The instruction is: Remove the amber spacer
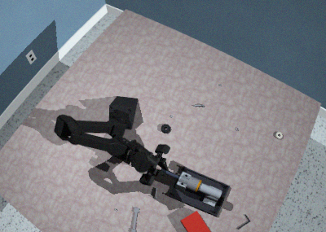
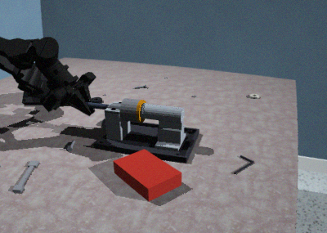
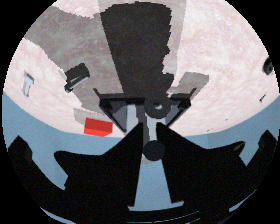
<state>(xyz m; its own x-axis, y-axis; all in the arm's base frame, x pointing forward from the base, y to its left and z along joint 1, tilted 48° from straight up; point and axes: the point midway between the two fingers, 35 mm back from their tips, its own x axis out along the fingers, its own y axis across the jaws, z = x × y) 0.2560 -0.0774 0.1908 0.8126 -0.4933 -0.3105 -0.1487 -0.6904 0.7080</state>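
The dark shaft lies 9 cm ahead of my hand and 1 cm to the right of it. The rest, counted from my hand: black disc (22 cm to the left, 8 cm below, 5 cm behind); grey spacer (14 cm ahead, 2 cm to the right); amber spacer (16 cm ahead, 2 cm to the right).
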